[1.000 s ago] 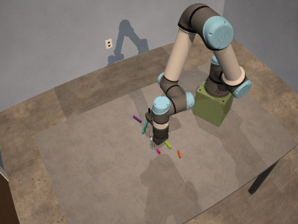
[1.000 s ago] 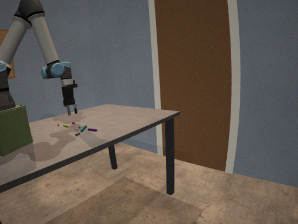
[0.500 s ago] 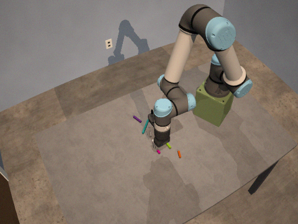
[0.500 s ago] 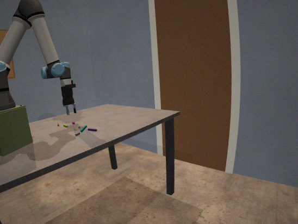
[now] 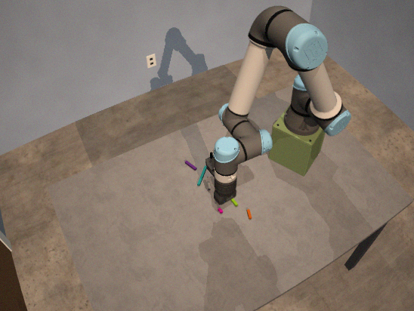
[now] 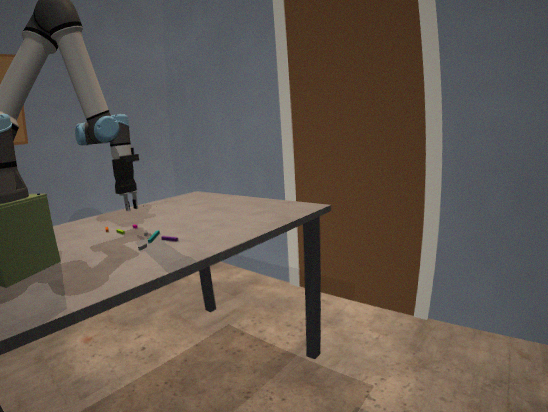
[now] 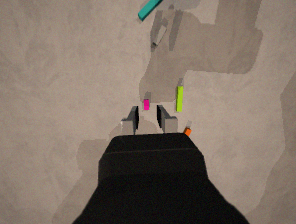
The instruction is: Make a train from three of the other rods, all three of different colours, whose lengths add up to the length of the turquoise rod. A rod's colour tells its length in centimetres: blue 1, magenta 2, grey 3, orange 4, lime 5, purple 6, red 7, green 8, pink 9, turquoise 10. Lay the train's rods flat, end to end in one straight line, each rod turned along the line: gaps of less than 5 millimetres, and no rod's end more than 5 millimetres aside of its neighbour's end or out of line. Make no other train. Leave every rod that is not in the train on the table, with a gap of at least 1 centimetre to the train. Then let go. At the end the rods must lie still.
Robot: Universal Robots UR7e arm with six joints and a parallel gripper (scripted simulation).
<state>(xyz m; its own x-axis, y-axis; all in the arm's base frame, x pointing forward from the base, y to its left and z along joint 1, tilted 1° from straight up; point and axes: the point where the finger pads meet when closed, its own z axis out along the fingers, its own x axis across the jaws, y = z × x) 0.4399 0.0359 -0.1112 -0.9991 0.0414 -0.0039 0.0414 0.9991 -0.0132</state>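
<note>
The magenta rod is 8 cm below my hand. The rest, counted from my hand: turquoise rod 18 cm to the right, 8 cm below, 4 cm behind; then orange rod 8 cm to the left, 8 cm below, 8 cm behind; then lime rod 8 cm below, 7 cm behind, 1 cm to the right.
</note>
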